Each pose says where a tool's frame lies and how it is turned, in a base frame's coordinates. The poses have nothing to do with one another.
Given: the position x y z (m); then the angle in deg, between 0 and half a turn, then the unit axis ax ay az.
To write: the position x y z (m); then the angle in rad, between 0 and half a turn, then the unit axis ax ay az. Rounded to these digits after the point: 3 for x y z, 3 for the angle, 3 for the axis.
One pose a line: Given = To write
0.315 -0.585 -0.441 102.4 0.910 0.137 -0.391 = 0.315 -0.585 -0.441 1.787 0.910 0.137 -0.391
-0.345 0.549 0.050 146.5 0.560 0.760 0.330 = -0.345 0.549 0.050 2.557 0.560 0.760 0.330
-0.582 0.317 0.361 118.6 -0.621 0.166 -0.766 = -0.582 0.317 0.361 2.070 -0.621 0.166 -0.766
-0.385 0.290 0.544 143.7 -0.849 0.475 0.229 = -0.385 0.290 0.544 2.508 -0.849 0.475 0.229
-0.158 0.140 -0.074 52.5 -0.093 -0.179 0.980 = -0.158 0.140 -0.074 0.916 -0.093 -0.179 0.979
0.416 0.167 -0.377 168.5 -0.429 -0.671 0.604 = 0.416 0.167 -0.377 2.941 -0.429 -0.671 0.604
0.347 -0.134 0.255 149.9 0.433 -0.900 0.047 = 0.347 -0.134 0.255 2.616 0.433 -0.900 0.047
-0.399 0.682 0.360 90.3 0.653 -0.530 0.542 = -0.399 0.682 0.360 1.576 0.653 -0.530 0.542
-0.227 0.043 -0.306 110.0 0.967 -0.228 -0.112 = -0.227 0.043 -0.306 1.920 0.967 -0.228 -0.112
